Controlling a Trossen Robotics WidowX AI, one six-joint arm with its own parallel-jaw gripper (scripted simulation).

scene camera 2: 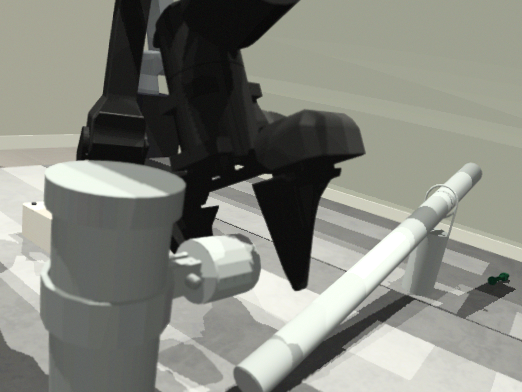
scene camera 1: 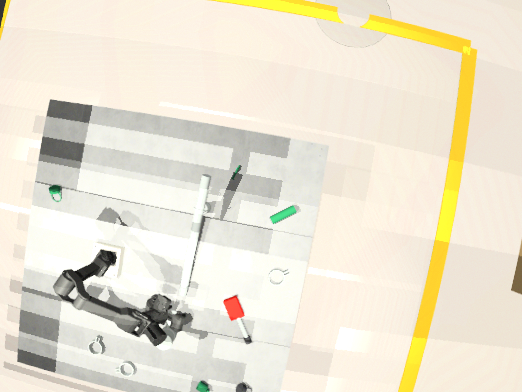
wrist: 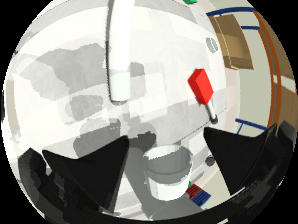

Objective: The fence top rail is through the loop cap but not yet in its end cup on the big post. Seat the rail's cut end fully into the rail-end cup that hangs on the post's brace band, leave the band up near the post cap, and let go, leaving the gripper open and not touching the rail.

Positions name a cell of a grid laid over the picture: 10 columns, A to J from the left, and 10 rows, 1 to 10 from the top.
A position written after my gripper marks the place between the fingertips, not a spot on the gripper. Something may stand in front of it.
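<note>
My gripper (scene camera 2: E8), (scene camera 1: D8), (wrist: F7) is open and holds nothing. There is a top rail (scene camera 1: D5) here, and a small post (scene camera 2: I7) as well. I can see a red-headed tool (wrist: G4) too, though in scene camera 2 that tool is out of frame.
</note>
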